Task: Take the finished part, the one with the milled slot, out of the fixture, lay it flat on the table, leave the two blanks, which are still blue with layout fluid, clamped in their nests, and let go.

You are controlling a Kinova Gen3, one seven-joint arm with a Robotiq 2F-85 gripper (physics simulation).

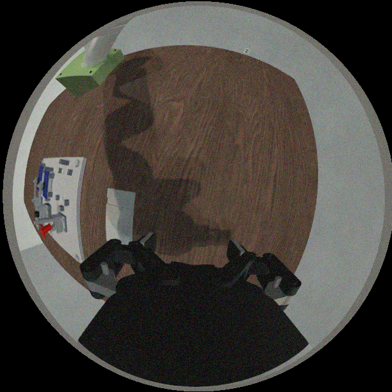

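Observation:
The finished part (120,217), a pale grey block with a thin line across it near its far end, lies flat on the brown wooden table (240,150), to the right of the fixture and apart from it. My gripper (191,245) is open and empty, above the table. The part is to the left of the space between the fingers; its near end shows close to the left fingertip. The two blue blanks (46,185) (40,173) sit side by side in their nests on the fixture (74,200) at the far left, with grey clamp pieces about them.
A toggle clamp with a red handle (45,230) stands at the near left side of the fixture. Small grey blocks stand on the fixture plate. A green block-shaped base (85,75) with a pale arm-like column (100,50) is at the upper left. Shadows fall across the table.

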